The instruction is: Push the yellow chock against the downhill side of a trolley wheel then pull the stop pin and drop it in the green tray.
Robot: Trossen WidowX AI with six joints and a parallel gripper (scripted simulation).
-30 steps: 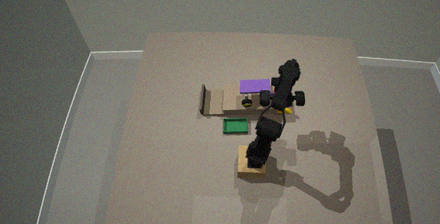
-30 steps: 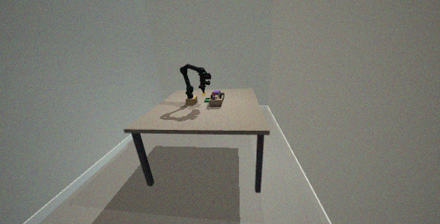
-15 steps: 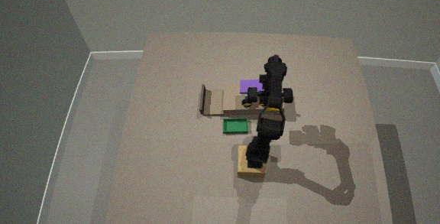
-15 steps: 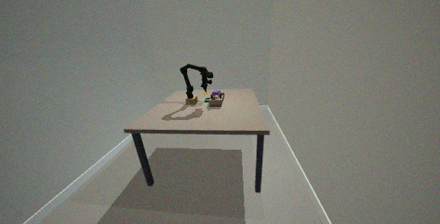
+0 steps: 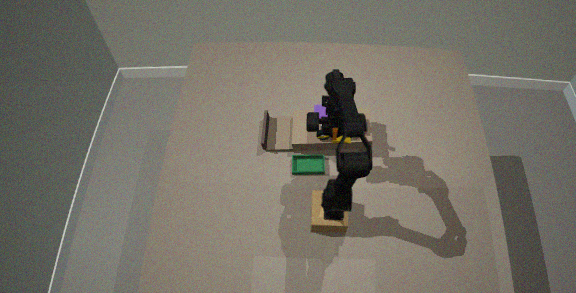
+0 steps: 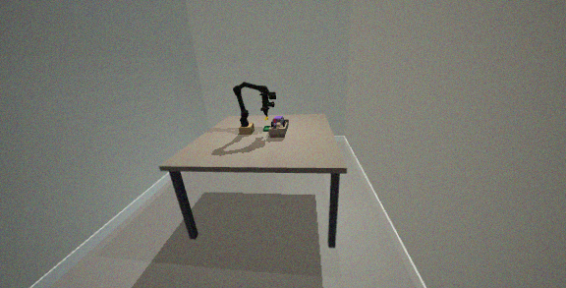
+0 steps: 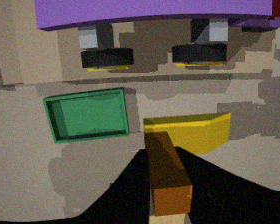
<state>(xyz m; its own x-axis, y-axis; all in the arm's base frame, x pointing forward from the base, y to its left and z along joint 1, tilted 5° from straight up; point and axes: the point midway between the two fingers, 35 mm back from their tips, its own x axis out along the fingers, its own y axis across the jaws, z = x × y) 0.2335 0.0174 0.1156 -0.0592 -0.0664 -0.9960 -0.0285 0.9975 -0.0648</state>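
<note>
My gripper tip is 90 mm short of the red-headed stop pin, 100 mm to the left of it and 40 mm above it. Round my gripper tip: yellow chock: 20 mm to the right, 10 mm below; then green tray: 20 mm behind, 80 mm to the left, 180 mm below; then purple-topped trolley: 110 mm ahead, 60 mm below.
</note>
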